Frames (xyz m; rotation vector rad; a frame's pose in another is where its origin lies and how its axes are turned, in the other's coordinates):
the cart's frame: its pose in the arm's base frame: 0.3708 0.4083 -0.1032 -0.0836 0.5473 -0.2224
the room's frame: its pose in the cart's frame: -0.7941 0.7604 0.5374 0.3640 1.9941 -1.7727
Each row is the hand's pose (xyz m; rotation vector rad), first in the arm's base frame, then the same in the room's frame.
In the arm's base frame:
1: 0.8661 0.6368 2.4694 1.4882 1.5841 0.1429
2: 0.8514 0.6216 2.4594 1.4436 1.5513 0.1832
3: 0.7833 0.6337 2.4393 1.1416 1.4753 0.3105
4: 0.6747 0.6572 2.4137 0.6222 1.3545 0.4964
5: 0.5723 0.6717 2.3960 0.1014 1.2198 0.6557
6: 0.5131 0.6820 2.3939 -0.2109 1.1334 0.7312
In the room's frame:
1: -0.7337 -1.8484 0.6175 -1.3440 0.1721 1.8589
2: -0.7209 -1.8381 0.6341 -1.3738 0.1129 1.8914
3: -0.6527 -1.8156 0.6289 -1.4987 -0.2541 1.9219
4: -0.5433 -1.7861 0.6164 -1.6796 -0.8936 1.8291
5: -0.4406 -1.7649 0.6122 -1.8065 -1.5262 1.5689
6: -0.3808 -1.7607 0.6078 -1.8408 -1.8841 1.3299

